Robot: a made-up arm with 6 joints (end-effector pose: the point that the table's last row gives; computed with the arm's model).
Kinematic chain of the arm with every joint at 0, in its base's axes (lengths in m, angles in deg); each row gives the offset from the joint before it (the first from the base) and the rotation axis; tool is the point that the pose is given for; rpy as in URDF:
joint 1: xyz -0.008 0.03 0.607 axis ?
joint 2: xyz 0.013 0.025 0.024 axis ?
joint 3: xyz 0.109 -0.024 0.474 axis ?
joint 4: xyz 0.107 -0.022 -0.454 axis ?
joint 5: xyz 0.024 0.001 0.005 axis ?
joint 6: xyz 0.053 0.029 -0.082 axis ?
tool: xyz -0.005 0.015 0 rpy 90 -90 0
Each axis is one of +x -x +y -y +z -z.
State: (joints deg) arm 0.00 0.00 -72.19 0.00 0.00 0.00
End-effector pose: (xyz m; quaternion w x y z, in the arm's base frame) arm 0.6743 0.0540 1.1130 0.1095 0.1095 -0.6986 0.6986
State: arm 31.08 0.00 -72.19 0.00 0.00 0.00
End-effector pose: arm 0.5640 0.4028 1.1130 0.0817 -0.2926 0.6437 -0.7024
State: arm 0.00 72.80 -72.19 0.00 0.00 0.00
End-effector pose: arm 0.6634 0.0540 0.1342 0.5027 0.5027 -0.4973 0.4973
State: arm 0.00 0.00 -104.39 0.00 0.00 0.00
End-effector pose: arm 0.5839 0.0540 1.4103 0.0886 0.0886 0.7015 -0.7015
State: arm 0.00 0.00 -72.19 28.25 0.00 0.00
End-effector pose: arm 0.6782 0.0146 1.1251 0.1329 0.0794 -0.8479 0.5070
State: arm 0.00 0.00 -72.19 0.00 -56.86 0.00
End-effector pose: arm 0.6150 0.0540 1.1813 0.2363 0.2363 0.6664 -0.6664
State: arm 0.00 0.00 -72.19 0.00 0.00 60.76
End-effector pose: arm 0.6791 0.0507 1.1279 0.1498 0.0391 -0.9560 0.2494
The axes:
joint 1: +z
joint 2: +y
joint 3: +y
joint 4: -z
joint 5: +y
joint 6: -z

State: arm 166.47 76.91 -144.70 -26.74 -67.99 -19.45
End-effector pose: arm -0.9758 0.1917 0.6435 0.8617 -0.3564 0.2581 0.2525
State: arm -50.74 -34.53 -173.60 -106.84 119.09 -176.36
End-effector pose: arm -0.3894 0.3427 1.4339 0.7603 0.4938 -0.0932 0.4116
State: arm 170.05 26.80 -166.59 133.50 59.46 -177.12
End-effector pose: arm -0.5697 0.1473 1.5011 0.6982 -0.0713 0.5002 0.5072
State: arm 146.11 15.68 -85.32 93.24 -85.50 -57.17
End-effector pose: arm -0.5031 0.5209 1.0388 0.2810 -0.4073 0.6662 -0.5579
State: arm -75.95 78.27 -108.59 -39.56 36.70 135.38
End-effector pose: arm 0.2197 -0.8184 0.1996 0.5700 -0.5991 -0.4289 -0.3637
